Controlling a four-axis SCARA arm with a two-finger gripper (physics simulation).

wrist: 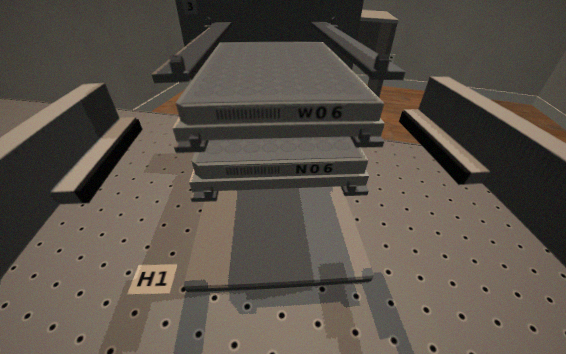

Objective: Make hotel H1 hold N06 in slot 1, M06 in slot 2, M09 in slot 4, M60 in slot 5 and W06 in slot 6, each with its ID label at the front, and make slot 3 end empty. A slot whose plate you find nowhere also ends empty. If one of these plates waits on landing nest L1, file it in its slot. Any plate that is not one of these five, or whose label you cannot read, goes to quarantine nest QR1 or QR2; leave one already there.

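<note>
Hotel H1 stands ahead in the wrist view, its dark back panel marked 3 at the top left. Plate W06 lies flat on a pair of its ledges, label facing front. Plate N06 lies flat on the ledges below, label also at the front. The pair of ledges above W06 holds no plate. The slot numbers beside the two plates are hidden. My gripper is open and empty, its fingers wide apart at the left and right, nearer the camera than the plates. M06, M09, M60, L1, QR1 and QR2 do not show.
The H1 tag lies on the perforated deck at the hotel's front left. A dark bar edges the hotel base at the front. A pale-topped stand is behind at the right, over a wooden floor. Grey walls close the back.
</note>
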